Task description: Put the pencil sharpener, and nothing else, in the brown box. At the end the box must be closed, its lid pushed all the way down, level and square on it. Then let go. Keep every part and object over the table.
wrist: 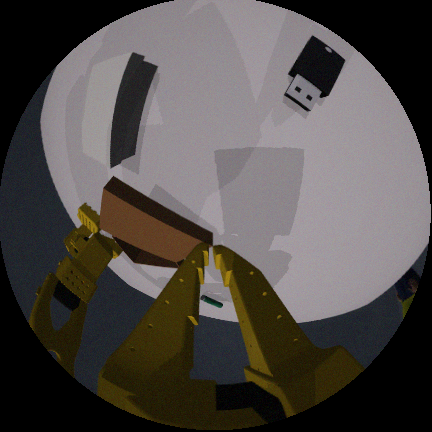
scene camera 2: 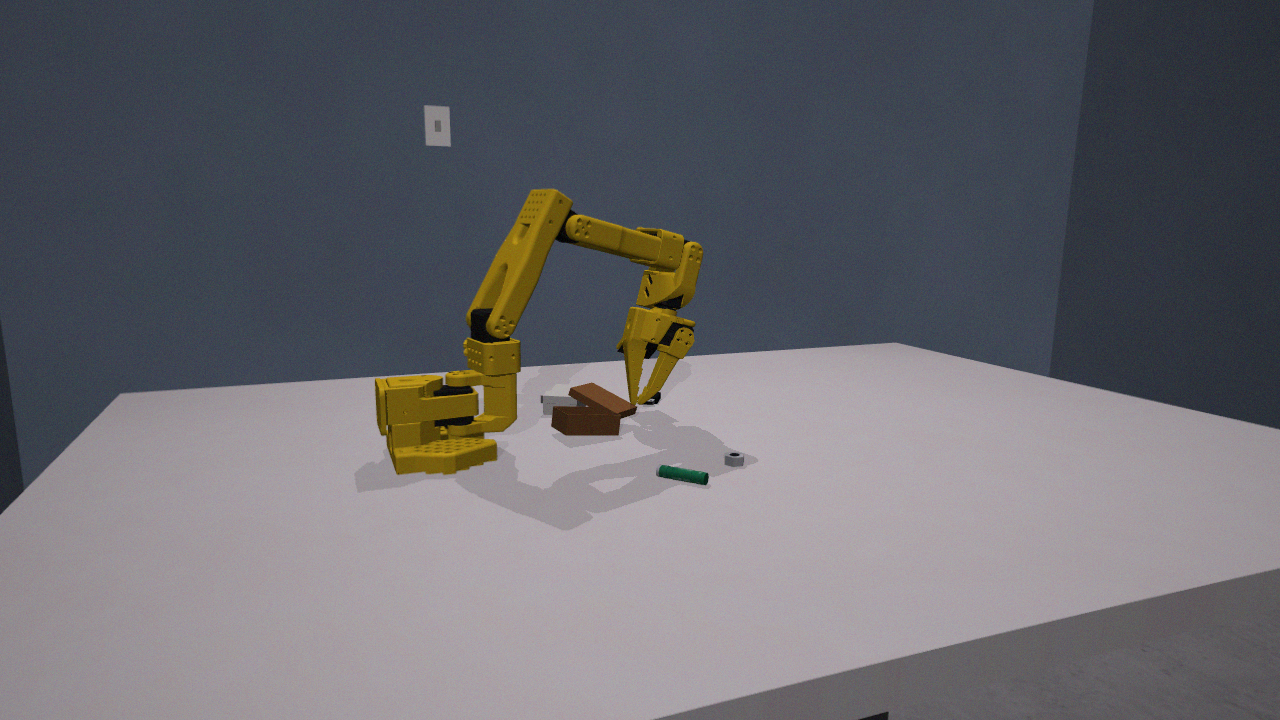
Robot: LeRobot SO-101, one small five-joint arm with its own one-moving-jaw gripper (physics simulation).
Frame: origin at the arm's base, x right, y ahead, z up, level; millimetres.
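Seen in the pictures: hand at its tool point: [wrist: 208,250] [scene camera 2: 636,400]; arm's base at its link origin: [wrist: 105,231] [scene camera 2: 461,453].
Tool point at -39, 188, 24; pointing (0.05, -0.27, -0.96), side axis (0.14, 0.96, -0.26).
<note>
Pixels of each thing's top centre, then the offset from my tool point to it, as dx, dy, dz.
- brown box at its top centre: [wrist: 138,255] [scene camera 2: 585,407] +19, -62, +3
- brown lid at its top centre: [wrist: 135,249] [scene camera 2: 602,387] -9, -33, +15
- light grey block with a dark side, top centre: [wrist: 94,110] [scene camera 2: 565,390] -85, -50, -3
- black USB stick at its top centre: [wrist: 317,68] [scene camera 2: 650,395] -82, +52, -17
- green cylinder at its top centre: [scene camera 2: 681,468] [wrist: 210,303] +178, -32, -14
- grey nut at its top centre: [scene camera 2: 734,454] +155, +30, -16
The brown box [scene camera 2: 585,422] [wrist: 145,256] stands on the table to the right of the arm's base in the scene view. In the wrist view it is mostly hidden under its lid. The brown lid [scene camera 2: 601,399] [wrist: 150,220] lies tilted and askew across the box, its left end raised and its right end lower, past the box's right side in the scene view. My gripper [scene camera 2: 636,402] [wrist: 212,246] is shut and empty, its tips at the lid's low right end. The pencil sharpener cannot be made out in either view; the box's inside is hidden.
A light grey block with a dark side [scene camera 2: 558,402] [wrist: 105,110] lies behind the box. A black USB stick [scene camera 2: 655,397] [wrist: 320,65] lies beyond the gripper. A green cylinder [scene camera 2: 682,474] [wrist: 212,301] and a grey nut [scene camera 2: 733,459] lie nearer the scene camera.
</note>
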